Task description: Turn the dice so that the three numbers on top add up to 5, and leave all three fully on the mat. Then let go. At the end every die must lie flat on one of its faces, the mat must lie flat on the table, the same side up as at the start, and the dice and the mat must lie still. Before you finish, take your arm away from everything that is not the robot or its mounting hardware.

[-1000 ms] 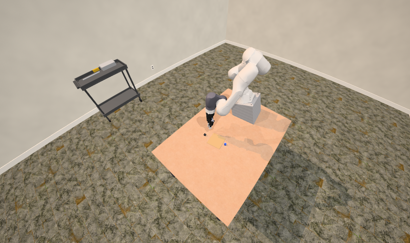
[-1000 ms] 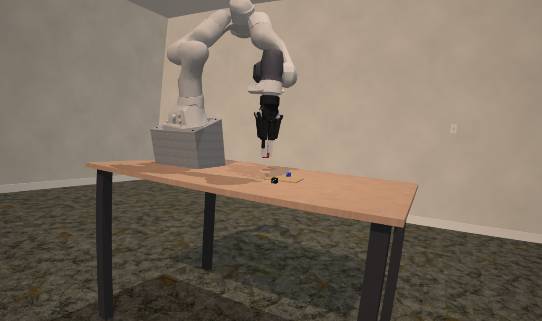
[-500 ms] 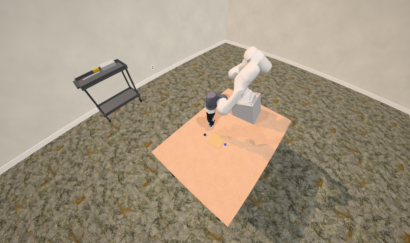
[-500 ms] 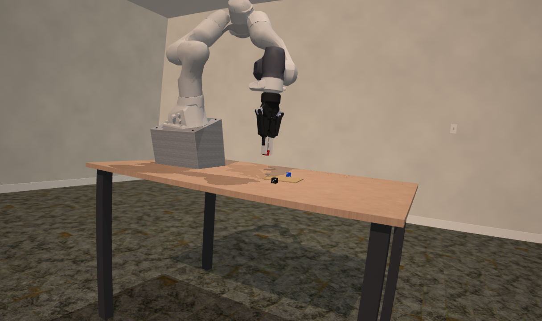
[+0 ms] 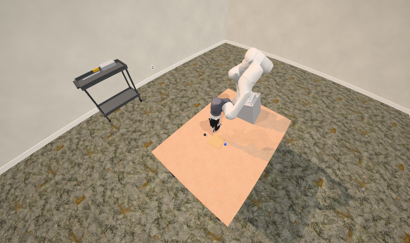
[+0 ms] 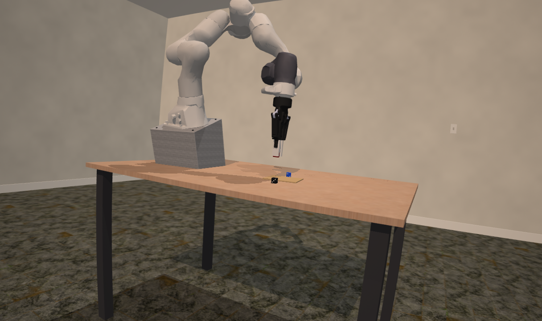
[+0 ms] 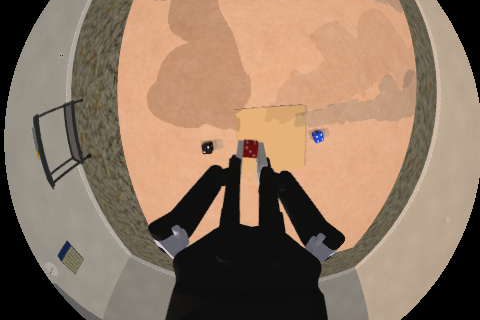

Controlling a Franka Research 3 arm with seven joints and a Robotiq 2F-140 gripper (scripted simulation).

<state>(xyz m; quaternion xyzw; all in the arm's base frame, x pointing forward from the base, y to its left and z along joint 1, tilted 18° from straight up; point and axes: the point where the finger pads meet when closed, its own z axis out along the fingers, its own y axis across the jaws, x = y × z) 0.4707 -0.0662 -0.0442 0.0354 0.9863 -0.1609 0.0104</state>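
My hand is 14 cm to the right of the blue die and 12 cm above it. From my hand the other things lie so: black die (4 cm ahead, 9 cm to the right, 12 cm below); then tan mat (2 cm ahead, 4 cm to the left, 13 cm below); then red die (3 cm below).
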